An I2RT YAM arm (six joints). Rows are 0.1 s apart.
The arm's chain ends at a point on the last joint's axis. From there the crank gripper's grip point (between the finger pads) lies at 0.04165 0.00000 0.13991 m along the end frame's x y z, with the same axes.
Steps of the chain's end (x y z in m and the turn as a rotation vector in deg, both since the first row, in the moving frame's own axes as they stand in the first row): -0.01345 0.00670 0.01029 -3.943 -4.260 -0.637; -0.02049 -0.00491 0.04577 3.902 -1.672 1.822; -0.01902 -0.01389 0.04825 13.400 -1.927 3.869; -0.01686 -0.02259 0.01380 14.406 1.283 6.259; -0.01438 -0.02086 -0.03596 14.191 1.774 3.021
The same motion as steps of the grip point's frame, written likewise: -0.02390 0.01601 0.01268 -3.943 -4.260 -0.637; -0.02446 -0.01321 0.04665 3.902 -1.672 1.822; -0.02270 -0.04382 0.04608 13.400 -1.927 3.869; -0.01211 -0.05255 0.00902 14.406 1.283 6.259; -0.00926 -0.05269 -0.04130 14.191 1.774 3.021
